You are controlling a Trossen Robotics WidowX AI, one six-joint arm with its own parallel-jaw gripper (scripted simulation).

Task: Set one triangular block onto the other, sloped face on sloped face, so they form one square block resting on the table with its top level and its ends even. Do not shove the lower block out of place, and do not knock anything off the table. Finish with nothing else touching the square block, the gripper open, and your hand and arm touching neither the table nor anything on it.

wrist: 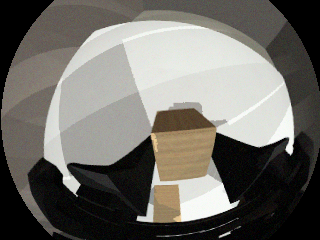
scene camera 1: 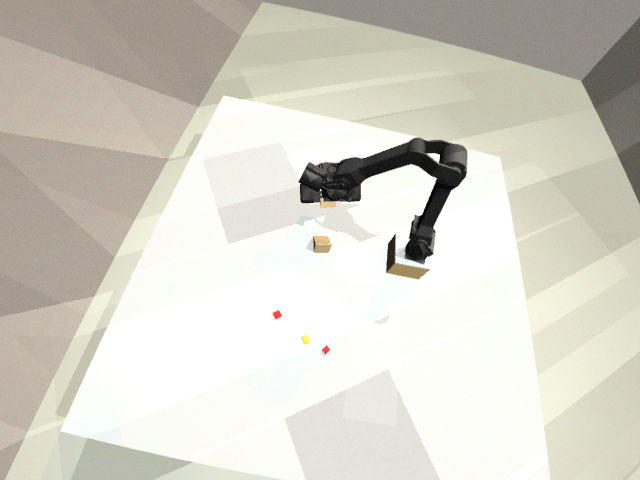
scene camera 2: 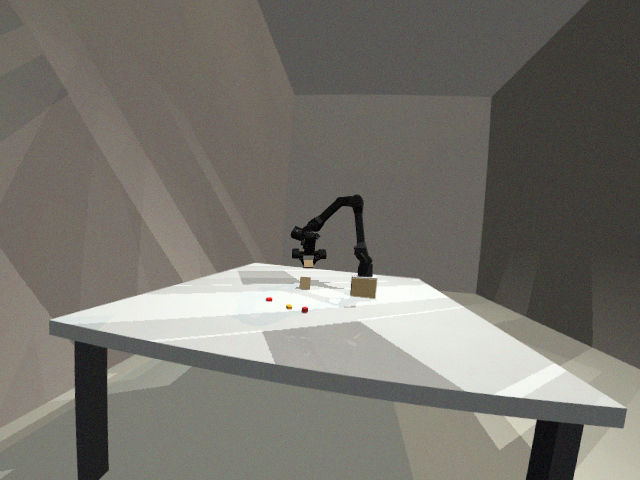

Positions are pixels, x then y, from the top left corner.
Labels:
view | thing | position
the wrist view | my gripper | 180, 135
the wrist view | wooden triangular block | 182, 140
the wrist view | wooden triangular block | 167, 209

